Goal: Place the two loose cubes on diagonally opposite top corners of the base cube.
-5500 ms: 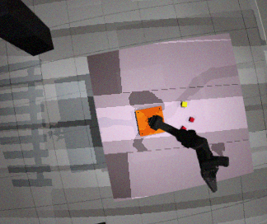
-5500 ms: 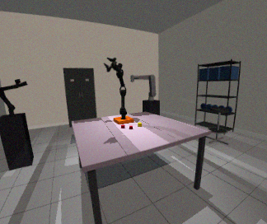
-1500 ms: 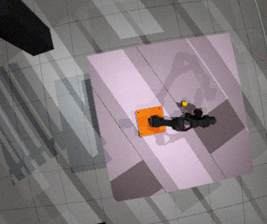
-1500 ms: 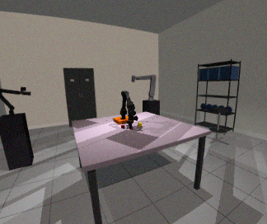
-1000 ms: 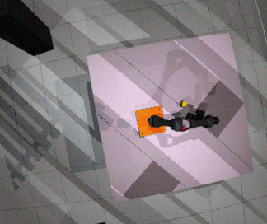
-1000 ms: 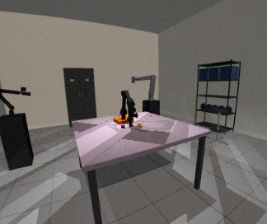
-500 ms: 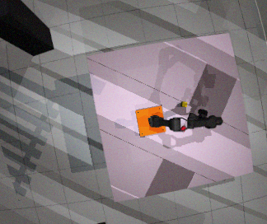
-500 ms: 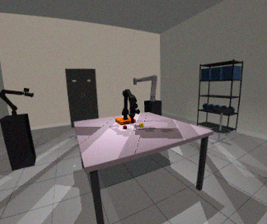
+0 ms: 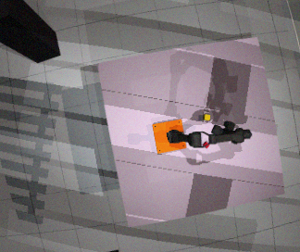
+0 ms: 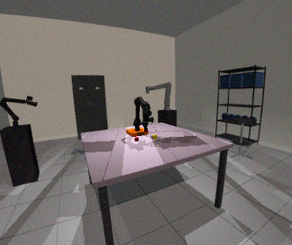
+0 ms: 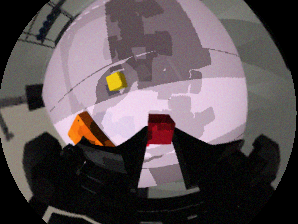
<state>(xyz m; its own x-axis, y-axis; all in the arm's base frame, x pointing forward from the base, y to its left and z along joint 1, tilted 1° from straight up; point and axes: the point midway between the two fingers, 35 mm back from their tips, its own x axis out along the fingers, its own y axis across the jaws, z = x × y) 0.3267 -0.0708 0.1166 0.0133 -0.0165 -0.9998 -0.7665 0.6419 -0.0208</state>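
Now: gripper tip 130 mm to the right of the yellow cube, 100 mm above it and 30 mm past it.
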